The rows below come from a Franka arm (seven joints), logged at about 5 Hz.
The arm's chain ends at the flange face. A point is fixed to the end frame.
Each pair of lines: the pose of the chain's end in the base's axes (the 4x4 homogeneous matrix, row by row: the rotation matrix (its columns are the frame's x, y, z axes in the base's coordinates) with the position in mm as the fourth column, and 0 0 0 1 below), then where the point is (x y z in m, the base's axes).
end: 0.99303 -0.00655 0.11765 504.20; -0.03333 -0.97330 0.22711 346.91; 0.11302 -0.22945 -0.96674 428.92; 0 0 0 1
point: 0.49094 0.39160 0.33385
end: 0.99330 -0.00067 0.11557 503.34; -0.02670 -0.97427 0.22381 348.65; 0.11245 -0.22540 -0.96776 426.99; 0 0 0 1
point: 0.48974 0.39287 0.33174
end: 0.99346 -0.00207 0.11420 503.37; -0.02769 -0.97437 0.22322 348.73; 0.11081 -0.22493 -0.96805 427.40; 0 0 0 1
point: 0.48966 0.39291 0.33215
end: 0.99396 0.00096 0.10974 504.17; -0.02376 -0.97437 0.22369 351.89; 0.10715 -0.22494 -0.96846 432.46; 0 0 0 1
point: 0.48993 0.39602 0.33727
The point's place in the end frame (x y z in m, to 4 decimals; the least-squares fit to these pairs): -0.0254 -0.0216 0.1005
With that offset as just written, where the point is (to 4 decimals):
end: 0.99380 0.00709 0.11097 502.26; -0.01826 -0.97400 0.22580 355.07; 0.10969 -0.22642 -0.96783 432.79; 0 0 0 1
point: 0.4880 0.3993 0.3376
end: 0.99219 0.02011 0.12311 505.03; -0.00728 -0.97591 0.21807 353.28; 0.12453 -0.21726 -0.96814 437.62; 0 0 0 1
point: 0.4918 0.3965 0.3419
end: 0.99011 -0.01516 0.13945 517.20; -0.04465 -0.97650 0.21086 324.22; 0.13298 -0.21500 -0.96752 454.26; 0 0 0 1
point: 0.5064 0.3676 0.3583
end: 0.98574 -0.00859 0.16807 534.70; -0.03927 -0.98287 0.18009 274.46; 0.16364 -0.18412 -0.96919 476.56; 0 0 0 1
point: 0.5267 0.3148 0.3790
